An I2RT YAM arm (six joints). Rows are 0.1 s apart.
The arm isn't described. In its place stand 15 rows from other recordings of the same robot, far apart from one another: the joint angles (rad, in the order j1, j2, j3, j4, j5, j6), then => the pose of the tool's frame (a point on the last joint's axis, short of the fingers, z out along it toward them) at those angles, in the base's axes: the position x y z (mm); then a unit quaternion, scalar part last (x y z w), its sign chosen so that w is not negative.
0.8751 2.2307 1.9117 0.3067 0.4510 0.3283 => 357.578, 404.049, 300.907, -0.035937, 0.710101, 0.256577, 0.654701
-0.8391 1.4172 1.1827 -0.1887 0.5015 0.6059 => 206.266, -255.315, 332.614, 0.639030, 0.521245, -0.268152, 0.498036
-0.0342 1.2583 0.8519 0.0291 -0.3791 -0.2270 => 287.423, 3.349, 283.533, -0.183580, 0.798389, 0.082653, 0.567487
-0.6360 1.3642 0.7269 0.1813 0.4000 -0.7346 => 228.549, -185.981, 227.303, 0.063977, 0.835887, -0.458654, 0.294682
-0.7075 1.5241 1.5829 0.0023 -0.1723 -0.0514 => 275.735, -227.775, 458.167, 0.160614, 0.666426, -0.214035, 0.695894
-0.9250 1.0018 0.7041 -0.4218 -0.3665 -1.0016 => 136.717, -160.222, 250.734, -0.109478, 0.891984, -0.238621, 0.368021
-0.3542 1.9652 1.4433 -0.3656 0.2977 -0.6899 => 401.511, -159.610, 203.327, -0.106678, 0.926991, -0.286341, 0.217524
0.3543 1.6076 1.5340 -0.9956 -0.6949 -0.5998 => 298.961, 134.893, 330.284, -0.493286, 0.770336, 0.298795, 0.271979
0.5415 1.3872 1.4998 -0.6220 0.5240 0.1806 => 266.281, 139.374, 409.096, -0.020537, 0.843024, -0.036290, 0.536257
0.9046 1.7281 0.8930 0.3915 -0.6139 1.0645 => 208.445, 298.355, 188.625, -0.096547, 0.816145, 0.565535, 0.068971
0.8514 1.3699 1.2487 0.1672 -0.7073 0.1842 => 192.619, 254.991, 406.777, -0.448806, 0.530186, 0.543637, 0.471100
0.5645 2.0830 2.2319 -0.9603 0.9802 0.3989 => 393.782, 214.358, 371.257, 0.106095, 0.831068, -0.235940, 0.492343
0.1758 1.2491 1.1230 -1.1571 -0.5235 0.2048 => 210.410, 55.452, 292.143, -0.023218, 0.956406, 0.277660, 0.087481
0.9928 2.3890 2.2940 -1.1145 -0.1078 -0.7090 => 270.486, 421.671, 228.113, -0.744947, 0.640359, 0.077837, 0.170108
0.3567 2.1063 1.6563 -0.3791 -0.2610 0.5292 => 441.559, 174.346, 208.083, 0.032620, 0.924723, 0.263588, 0.272664
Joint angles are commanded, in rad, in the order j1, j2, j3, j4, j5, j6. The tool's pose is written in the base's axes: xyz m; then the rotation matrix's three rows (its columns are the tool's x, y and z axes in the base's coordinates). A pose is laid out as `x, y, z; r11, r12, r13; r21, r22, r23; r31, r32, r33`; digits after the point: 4 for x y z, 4 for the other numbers.
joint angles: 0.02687 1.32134 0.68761 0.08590 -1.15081 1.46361
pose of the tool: 0.2624, 0.0396, 0.2265; -0.8413, 0.4331, 0.3234; 0.3829, 0.0553, 0.9221; 0.3815, 0.8996, -0.2124
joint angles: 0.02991 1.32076 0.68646 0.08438 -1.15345 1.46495
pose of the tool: 0.2619, 0.0404, 0.2262; -0.8419, 0.4359, 0.3181; 0.3781, 0.0559, 0.9241; 0.3850, 0.8983, -0.2118
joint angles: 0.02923 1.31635 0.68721 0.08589 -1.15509 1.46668
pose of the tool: 0.2615, 0.0402, 0.2277; -0.8440, 0.4313, 0.3188; 0.3771, 0.0546, 0.9245; 0.3814, 0.9005, -0.2088
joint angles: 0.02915 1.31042 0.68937 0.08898 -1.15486 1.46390
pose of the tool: 0.2613, 0.0402, 0.2300; -0.8493, 0.4189, 0.3214; 0.3771, 0.0553, 0.9245; 0.3695, 0.9064, -0.2050
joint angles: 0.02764 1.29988 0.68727 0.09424 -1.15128 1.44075
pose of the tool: 0.2602, 0.0397, 0.2322; -0.8617, 0.3868, 0.3284; 0.3802, 0.0635, 0.9227; 0.3360, 0.9200, -0.2018
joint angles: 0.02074 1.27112 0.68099 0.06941 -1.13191 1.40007
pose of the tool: 0.2556, 0.0375, 0.2349; -0.8669, 0.3553, 0.3498; 0.4009, 0.0796, 0.9127; 0.2964, 0.9314, -0.2114
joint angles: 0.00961 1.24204 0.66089 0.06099 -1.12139 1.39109
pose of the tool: 0.2498, 0.0345, 0.2345; -0.8619, 0.3486, 0.3683; 0.4192, 0.0810, 0.9043; 0.2854, 0.9338, -0.2159
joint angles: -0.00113 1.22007 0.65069 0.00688 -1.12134 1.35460
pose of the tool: 0.2437, 0.0318, 0.2322; -0.8581, 0.3576, 0.3686; 0.4253, 0.0928, 0.9003; 0.2877, 0.9293, -0.2317
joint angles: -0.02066 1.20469 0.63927 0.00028 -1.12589 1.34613
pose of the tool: 0.2406, 0.0272, 0.2316; -0.8536, 0.3542, 0.3820; 0.4373, 0.0886, 0.8949; 0.2831, 0.9310, -0.2305
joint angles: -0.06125 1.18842 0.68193 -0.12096 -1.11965 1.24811
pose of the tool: 0.2388, 0.0175, 0.2395; -0.8501, 0.3336, 0.4074; 0.4664, 0.1181, 0.8767; 0.2444, 0.9353, -0.2560
